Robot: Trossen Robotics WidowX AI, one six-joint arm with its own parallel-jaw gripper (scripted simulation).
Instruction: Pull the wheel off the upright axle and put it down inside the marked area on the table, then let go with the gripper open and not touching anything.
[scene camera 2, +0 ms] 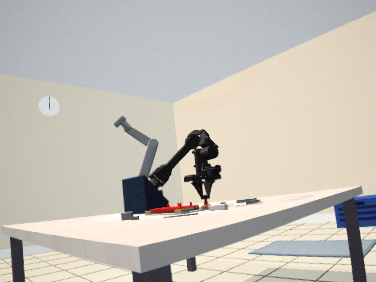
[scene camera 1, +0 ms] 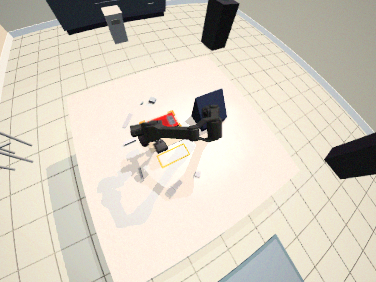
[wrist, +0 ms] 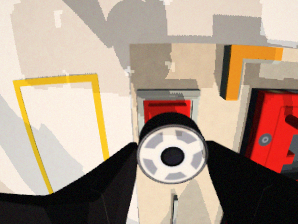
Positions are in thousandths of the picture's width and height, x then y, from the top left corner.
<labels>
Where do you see an upright axle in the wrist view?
508, 480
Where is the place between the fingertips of my gripper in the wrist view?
At 576, 663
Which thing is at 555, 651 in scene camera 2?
My gripper.
</labels>
